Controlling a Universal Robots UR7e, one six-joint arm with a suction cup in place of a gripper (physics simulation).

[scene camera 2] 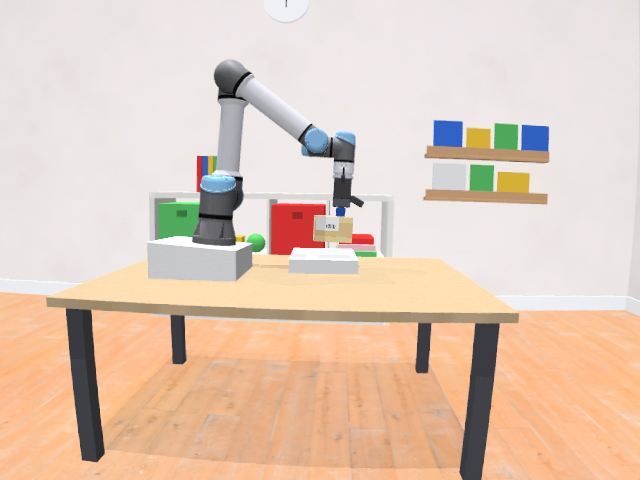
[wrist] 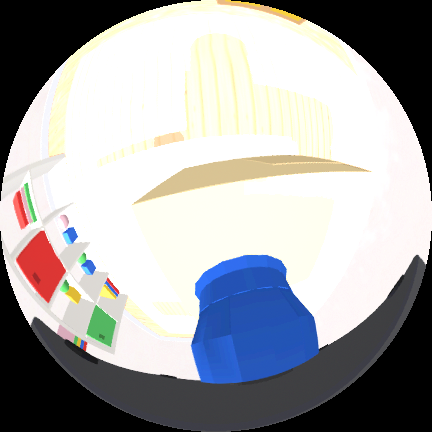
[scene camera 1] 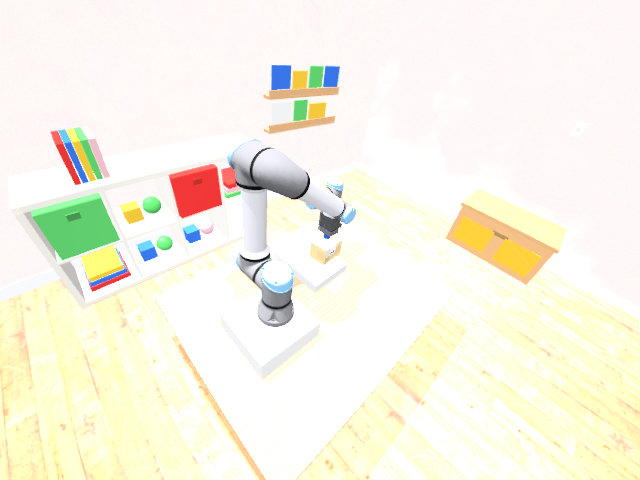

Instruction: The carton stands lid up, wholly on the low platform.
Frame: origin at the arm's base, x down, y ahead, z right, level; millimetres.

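Where they show: hand at its tool point: (wrist: 236, 265) (scene camera 1: 326, 238); arm's base at its link origin: (scene camera 2: 213, 243) (scene camera 1: 275, 311).
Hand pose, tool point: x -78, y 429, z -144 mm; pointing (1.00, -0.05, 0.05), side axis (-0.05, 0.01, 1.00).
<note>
Things, the pixels of their top centre, and the offset from my tool point. Level surfaces: height alone.
- tan carton at its top centre: (wrist: 289, 310) (scene camera 2: 332, 215) (scene camera 1: 327, 240) dx -19, dy -27, dz +27 mm
- low white platform at its top centre: (wrist: 187, 230) (scene camera 2: 323, 253) (scene camera 1: 310, 257) dx +130, dy -60, dz -41 mm
- table at its surface level: dx +178 mm
The tan carton (scene camera 1: 322, 251) (scene camera 2: 338, 235) (wrist: 205, 177) hangs about level under my suction cup, with a white label on one side. My gripper (scene camera 1: 326, 236) (scene camera 2: 340, 212) (wrist: 242, 267) is a blue suction cup pressed on the carton's upper face and holding it. In the scene camera 2 view a gap shows between the carton's underside and the low white platform (scene camera 1: 330, 277) (scene camera 2: 323, 266); the carton is over the platform's right part there. The upper face is washed out in the wrist view, so the lid's seams cannot be made out.
The arm's white base block (scene camera 1: 263, 351) (scene camera 2: 191, 260) stands left of the platform on the table (scene camera 2: 289, 297). A white shelf unit (scene camera 2: 385, 219) with coloured bins stands behind the table. Two wall shelves (scene camera 2: 485, 196) hang at the right. A wooden cabinet (scene camera 1: 516, 219) stands apart on the floor.
</note>
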